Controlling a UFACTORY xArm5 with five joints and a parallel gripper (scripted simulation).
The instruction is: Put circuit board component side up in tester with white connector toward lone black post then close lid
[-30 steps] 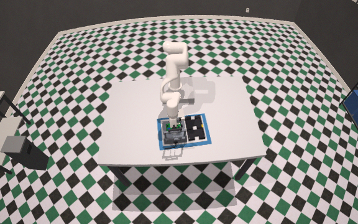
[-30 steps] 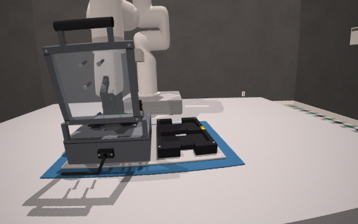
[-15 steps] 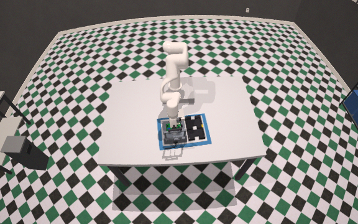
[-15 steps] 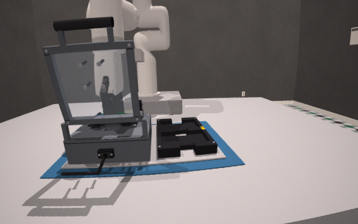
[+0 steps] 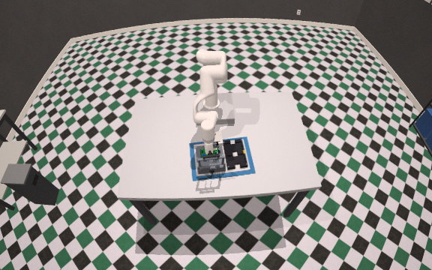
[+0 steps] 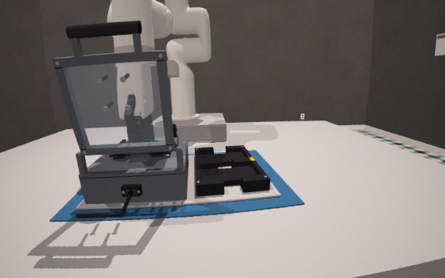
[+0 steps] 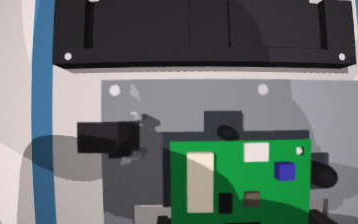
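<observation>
The green circuit board is right at my hand. The rest, counted from my hand: black block 70 mm behind, 50 mm to the left, 10 mm above; clear lid 120 mm ahead, 10 mm to the left, 100 mm above; grey tester 30 mm ahead, 40 mm to the left, 30 mm above.
</observation>
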